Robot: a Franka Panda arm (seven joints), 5 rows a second.
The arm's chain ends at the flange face. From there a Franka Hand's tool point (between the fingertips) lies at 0.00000 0.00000 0.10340 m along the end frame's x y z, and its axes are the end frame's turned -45 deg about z.
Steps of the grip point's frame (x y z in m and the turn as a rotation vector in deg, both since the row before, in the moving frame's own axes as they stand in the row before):
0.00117 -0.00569 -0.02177 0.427 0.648 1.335
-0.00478 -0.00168 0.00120 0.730 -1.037 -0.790
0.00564 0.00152 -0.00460 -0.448 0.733 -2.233
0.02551 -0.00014 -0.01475 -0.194 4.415 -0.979
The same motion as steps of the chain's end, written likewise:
-0.00349 -0.00348 -0.02176 0.760 0.156 1.335
-0.00232 0.00178 0.00123 -0.217 -1.249 -0.790
0.00356 -0.00252 -0.00459 0.202 0.835 -2.233
0.01211 -0.01271 -0.01444 2.985 3.259 -0.979

